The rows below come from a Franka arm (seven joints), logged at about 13 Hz.
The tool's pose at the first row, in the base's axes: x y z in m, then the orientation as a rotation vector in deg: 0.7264 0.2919 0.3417 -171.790 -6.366 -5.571
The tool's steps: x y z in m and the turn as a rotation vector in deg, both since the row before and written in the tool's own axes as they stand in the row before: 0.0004 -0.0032 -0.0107 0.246 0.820 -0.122; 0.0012 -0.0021 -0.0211 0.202 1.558 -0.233; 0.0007 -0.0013 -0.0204 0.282 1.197 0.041; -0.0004 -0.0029 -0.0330 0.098 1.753 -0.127; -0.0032 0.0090 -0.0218 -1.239 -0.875 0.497; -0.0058 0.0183 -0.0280 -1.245 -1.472 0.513; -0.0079 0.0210 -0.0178 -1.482 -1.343 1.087; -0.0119 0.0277 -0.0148 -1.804 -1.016 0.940; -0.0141 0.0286 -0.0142 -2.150 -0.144 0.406
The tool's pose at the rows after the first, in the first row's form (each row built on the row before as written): 0.7259 0.2936 0.3527 -171.470 -6.465 -6.790; 0.7254 0.2927 0.3739 -171.104 -6.647 -9.123; 0.7239 0.2909 0.3942 -170.679 -6.463 -10.870; 0.7193 0.2885 0.4269 -170.338 -6.453 -13.478; 0.7137 0.2759 0.4463 -171.689 -5.707 -12.265; 0.7055 0.2536 0.4705 -173.107 -4.987 -10.134; 0.6970 0.2303 0.4848 -174.708 -3.355 -8.137; 0.6850 0.2010 0.4960 -176.573 -1.880 -6.639; 0.6706 0.1714 0.5075 -178.720 -1.149 -6.509
